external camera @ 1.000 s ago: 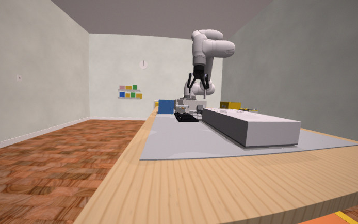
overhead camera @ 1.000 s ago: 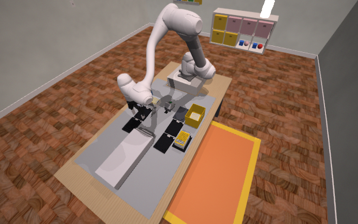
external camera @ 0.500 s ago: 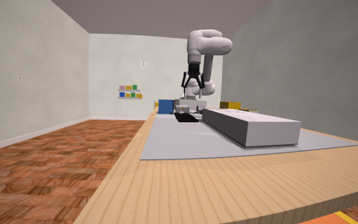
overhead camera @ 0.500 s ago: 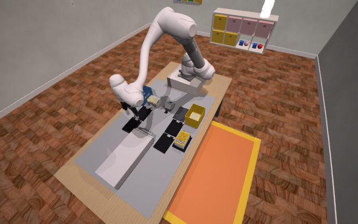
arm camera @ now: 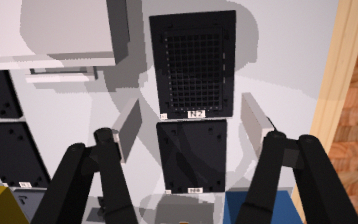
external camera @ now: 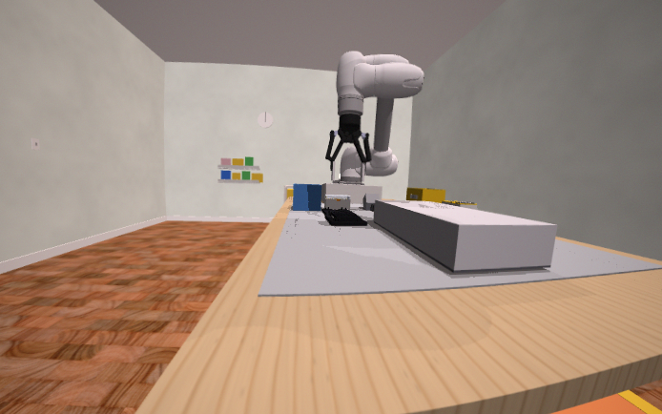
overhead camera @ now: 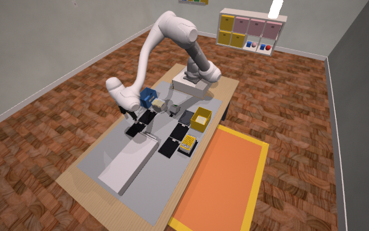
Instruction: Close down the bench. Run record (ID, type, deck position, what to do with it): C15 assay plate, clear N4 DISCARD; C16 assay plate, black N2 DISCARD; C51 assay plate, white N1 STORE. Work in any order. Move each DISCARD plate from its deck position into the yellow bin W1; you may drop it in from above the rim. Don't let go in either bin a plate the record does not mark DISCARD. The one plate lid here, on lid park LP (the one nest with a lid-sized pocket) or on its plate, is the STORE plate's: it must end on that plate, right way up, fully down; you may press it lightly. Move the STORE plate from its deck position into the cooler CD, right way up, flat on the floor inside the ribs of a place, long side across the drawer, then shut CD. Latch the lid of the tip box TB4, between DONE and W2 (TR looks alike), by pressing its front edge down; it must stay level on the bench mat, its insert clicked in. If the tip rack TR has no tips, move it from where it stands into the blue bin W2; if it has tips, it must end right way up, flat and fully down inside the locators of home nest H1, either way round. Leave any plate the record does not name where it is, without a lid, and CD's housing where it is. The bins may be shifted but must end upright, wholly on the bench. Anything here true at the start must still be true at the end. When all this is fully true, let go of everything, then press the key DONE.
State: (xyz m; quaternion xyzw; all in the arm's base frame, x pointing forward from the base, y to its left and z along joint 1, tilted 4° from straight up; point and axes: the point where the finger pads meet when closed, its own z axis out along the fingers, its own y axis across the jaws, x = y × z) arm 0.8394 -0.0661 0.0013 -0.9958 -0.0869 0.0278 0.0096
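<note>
Right now the black assay plate is 1 cm to the right of my hand and 15 cm below it. Also, from my hand: plate lid (9 cm ahead, 20 cm to the left, 14 cm below); then black nest N4 (17 cm behind, 3 cm to the right, 16 cm below); then white plate (9 cm ahead, 20 cm to the left, 14 cm below).
</note>
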